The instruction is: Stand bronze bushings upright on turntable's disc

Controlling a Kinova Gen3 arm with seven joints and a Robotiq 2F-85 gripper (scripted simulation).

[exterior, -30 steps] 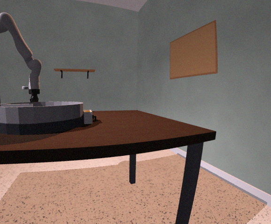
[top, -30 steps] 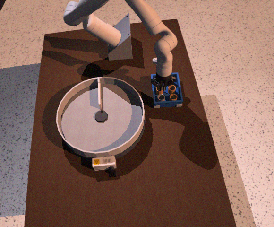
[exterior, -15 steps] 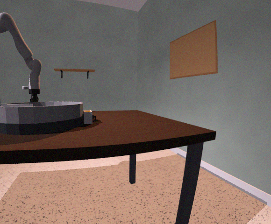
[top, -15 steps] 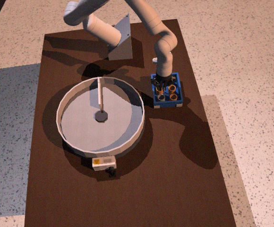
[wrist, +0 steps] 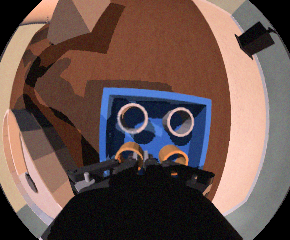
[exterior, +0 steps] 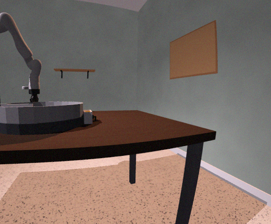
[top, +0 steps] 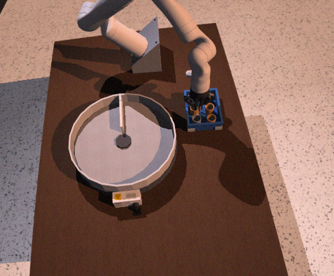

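My gripper is now 20 mm to the right of the blue crate and 20 mm above it. Round my hand: turntable 300 mm to the right, 200 mm ahead, 10 mm above; then grey turntable disc 300 mm to the right, 180 mm ahead, 10 mm above.
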